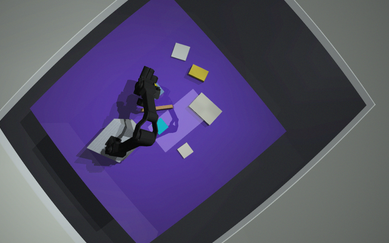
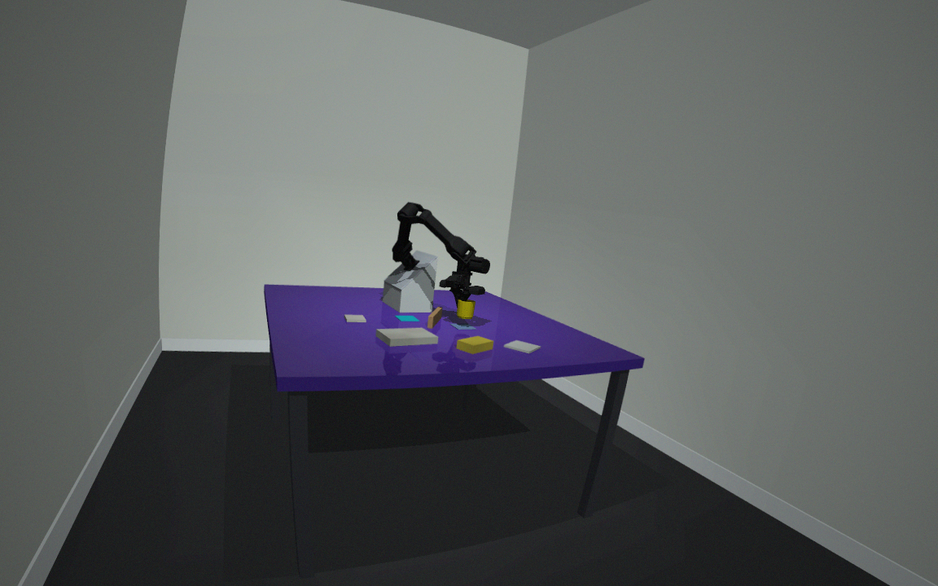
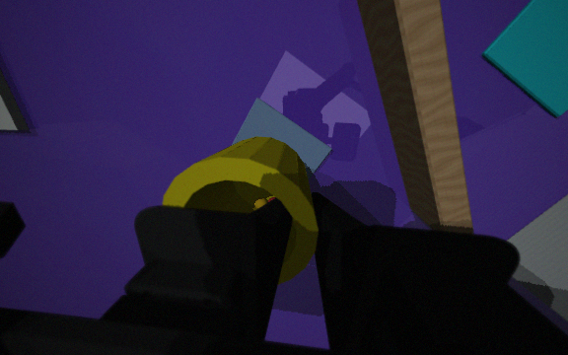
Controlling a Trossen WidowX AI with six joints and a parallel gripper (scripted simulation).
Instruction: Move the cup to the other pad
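My gripper tip is now 130 mm past the teal pad, 160 mm to the left of it and 80 mm above it. The rest, counted from my gripper tip: yellow cup: 20 mm ahead, 10 mm to the left; small marble: 20 mm ahead, 30 mm to the left, 20 mm below; pale blue pad: 30 mm ahead, 10 mm to the left, 80 mm below.
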